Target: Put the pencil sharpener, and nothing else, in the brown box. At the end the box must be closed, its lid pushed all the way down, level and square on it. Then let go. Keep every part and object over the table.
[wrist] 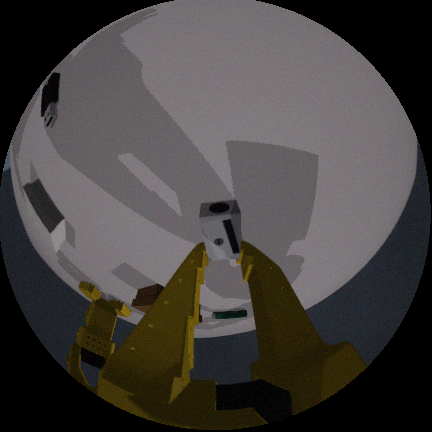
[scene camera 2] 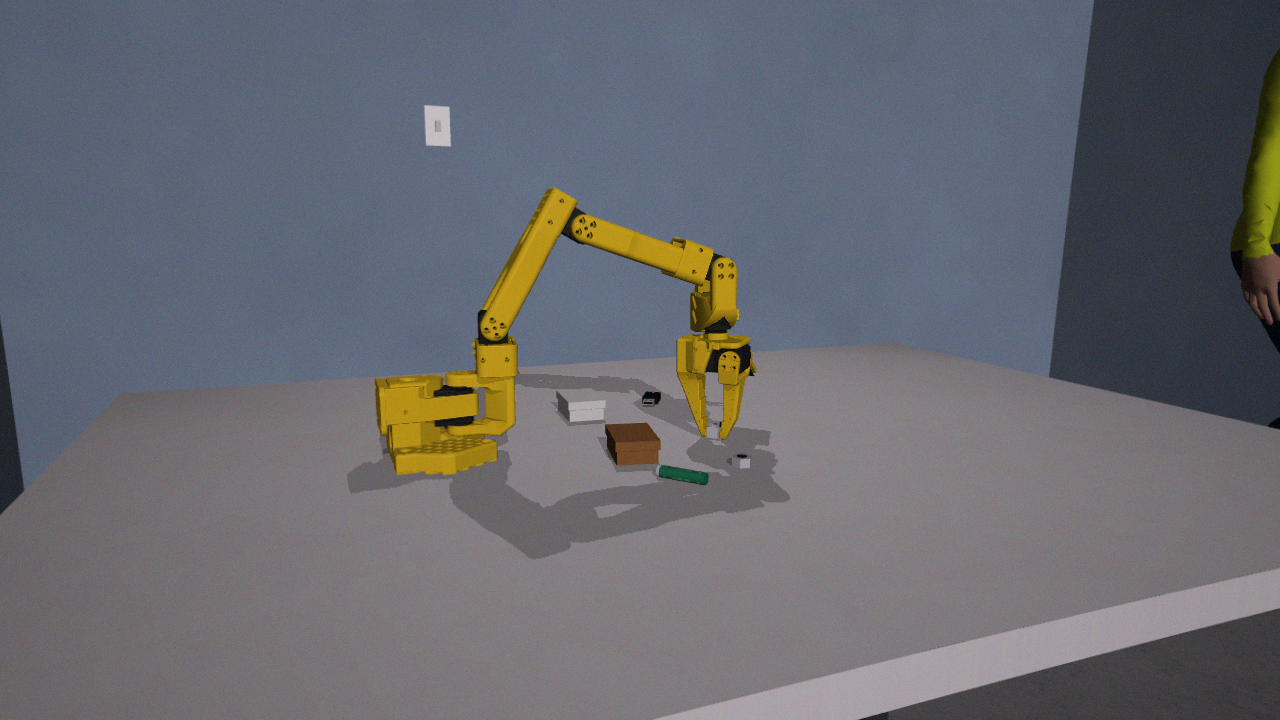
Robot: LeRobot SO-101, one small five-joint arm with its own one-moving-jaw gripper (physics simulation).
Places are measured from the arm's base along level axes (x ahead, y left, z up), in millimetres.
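Pixels of known places: hand, its tool point: (wrist: pixel 208 250) (scene camera 2: pixel 707 432); arm's base, origin of its link: (wrist: pixel 105 295) (scene camera 2: pixel 461 453).
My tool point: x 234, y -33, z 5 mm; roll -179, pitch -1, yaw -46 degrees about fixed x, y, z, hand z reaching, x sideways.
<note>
For each thing: its top centre in the pictures, then the offset to it from my tool point. "pt": a spot on its surface instead.
- pencil sharpener, centre of its top: (wrist: pixel 222 241) (scene camera 2: pixel 717 423) dy +4, dx +13, dz +6 mm
- green tube, centre of its top: (scene camera 2: pixel 681 468) (wrist: pixel 229 318) dy -106, dx -79, dz +5 mm
- small grey piece with a dark hole, centre of its top: (scene camera 2: pixel 742 456) dy -89, dx -12, dz +3 mm
- white box, a spot on its surface: (scene camera 2: pixel 581 409) (wrist: pixel 58 241) pt dy +99, dx -97, dz +8 mm
- black USB stick, centre of its top: (scene camera 2: pixel 650 395) dy +154, dx +6, dz +2 mm
The pencil sharpener (scene camera 2: pixel 714 429) (wrist: pixel 220 232) is a small light-grey block with a dark blade slot and a dark round hole. It stands between the jaw tips of my gripper (scene camera 2: pixel 713 436) (wrist: pixel 223 246). Both jaws press on its sides, so the gripper is shut on it. Whether it touches the table is hard to tell. The brown box (scene camera 2: pixel 637 455) (wrist: pixel 146 298) is left of the gripper in the scene view, with its brown lid (scene camera 2: pixel 632 433) on top. In the wrist view the left jaw partly hides the box.
A green tube (scene camera 2: pixel 682 474) (wrist: pixel 230 314) lies in front of the brown box. A small grey piece with a dark hole (scene camera 2: pixel 741 461) lies right of the tube. A white box (scene camera 2: pixel 581 409) (wrist: pixel 58 235) and a black USB stick (scene camera 2: pixel 651 398) (wrist: pixel 50 95) are farther back.
</note>
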